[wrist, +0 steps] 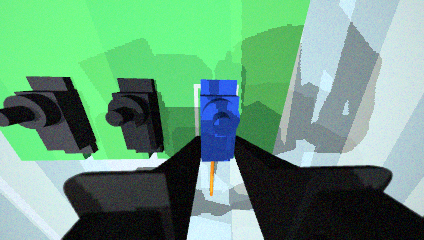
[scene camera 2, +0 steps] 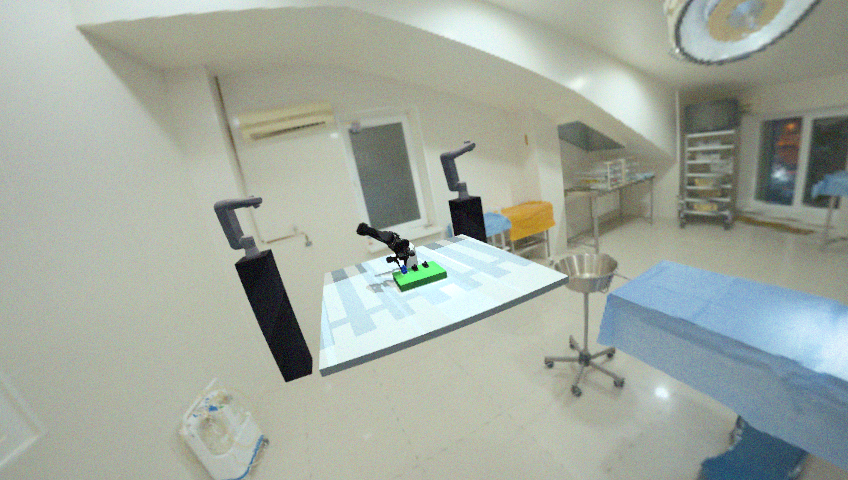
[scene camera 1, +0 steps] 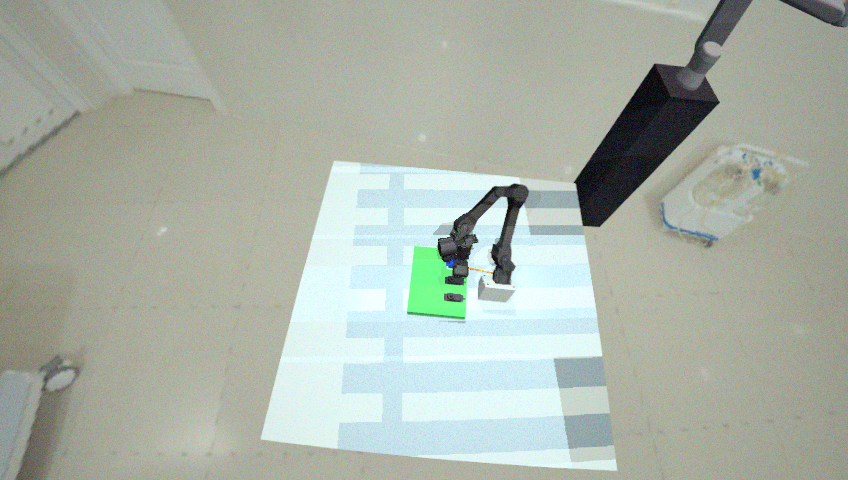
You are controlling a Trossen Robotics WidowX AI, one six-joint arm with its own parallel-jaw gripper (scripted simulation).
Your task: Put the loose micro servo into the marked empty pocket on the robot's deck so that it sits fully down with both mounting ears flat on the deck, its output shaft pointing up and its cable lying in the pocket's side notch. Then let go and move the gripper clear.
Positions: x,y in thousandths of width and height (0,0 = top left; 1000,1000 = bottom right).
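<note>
The wrist view shows the gripper (wrist: 511,585) together with a blue micro servo (wrist: 518,435) and a green deck (wrist: 612,215). Scene camera 1 also shows the green deck (scene camera 1: 504,597), and scene camera 2 shows the green deck (scene camera 2: 512,570) too.
</note>
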